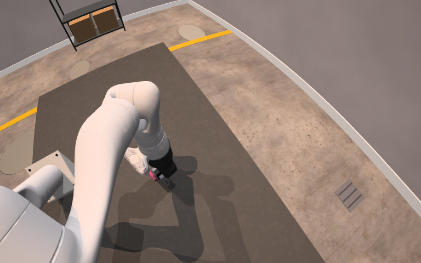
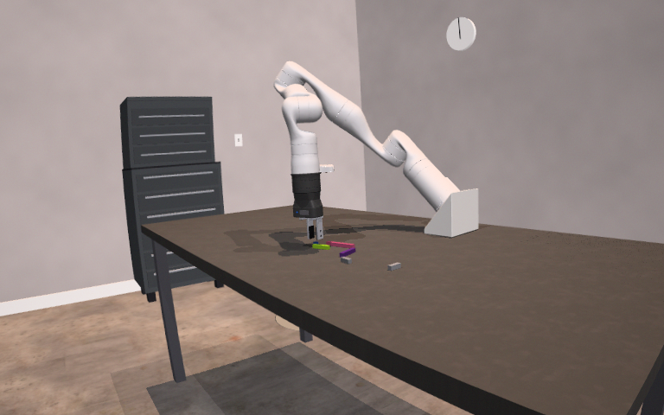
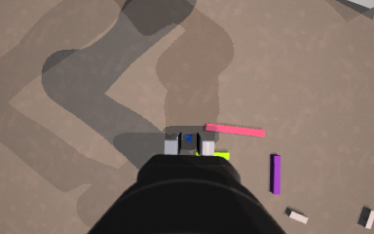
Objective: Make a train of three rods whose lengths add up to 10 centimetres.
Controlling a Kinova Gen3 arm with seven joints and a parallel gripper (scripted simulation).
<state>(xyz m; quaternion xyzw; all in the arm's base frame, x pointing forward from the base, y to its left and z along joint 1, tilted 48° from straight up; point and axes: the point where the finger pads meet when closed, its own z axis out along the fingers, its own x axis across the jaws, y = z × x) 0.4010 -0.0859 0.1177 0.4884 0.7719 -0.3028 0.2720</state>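
Right now my hand is 3 cm above the blue rod. Round my hand: lime rod: 4 cm to the left, 3 cm below, 1 cm ahead; then purple rod: 15 cm to the left, 3 cm below; then pink rod: 6 cm to the left, 4 cm behind, 3 cm below.
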